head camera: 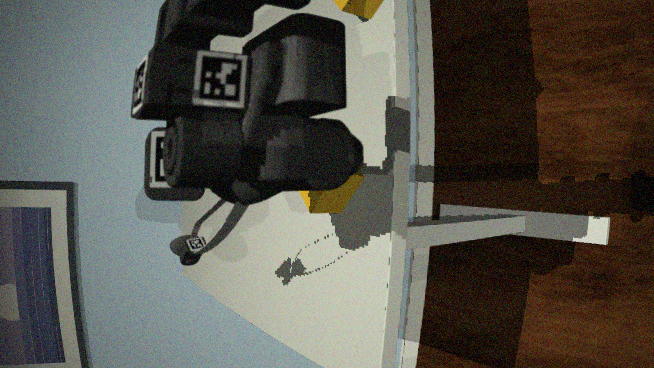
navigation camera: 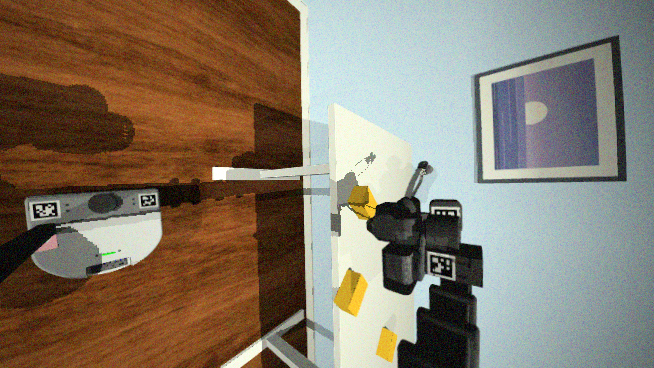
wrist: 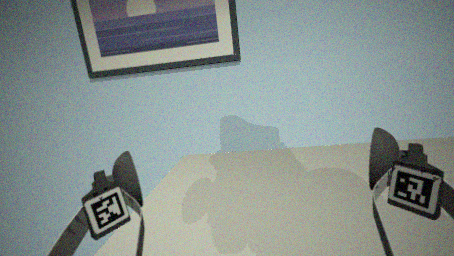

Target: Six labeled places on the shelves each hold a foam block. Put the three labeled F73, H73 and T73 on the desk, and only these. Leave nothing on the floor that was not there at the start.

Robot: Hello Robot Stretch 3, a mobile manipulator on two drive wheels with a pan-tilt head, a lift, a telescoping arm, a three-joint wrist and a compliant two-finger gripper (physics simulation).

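My gripper is open, its fingers wide apart in the wrist view with no block between them. In the head view, one fingertip shows beyond the wrist; the other is hidden. The gripper is above the white desk, towards the wall. One yellow foam block is on the desk below the wrist, partly covered in the head view. A second yellow block and a third yellow block are farther along the desk. No labels are readable. The shelves do not show.
The extended arm is beside the blue wall, over the desk's far side. A framed picture hangs on the wall. A white desk leg stands under the desk. My base is on the brown wooden floor.
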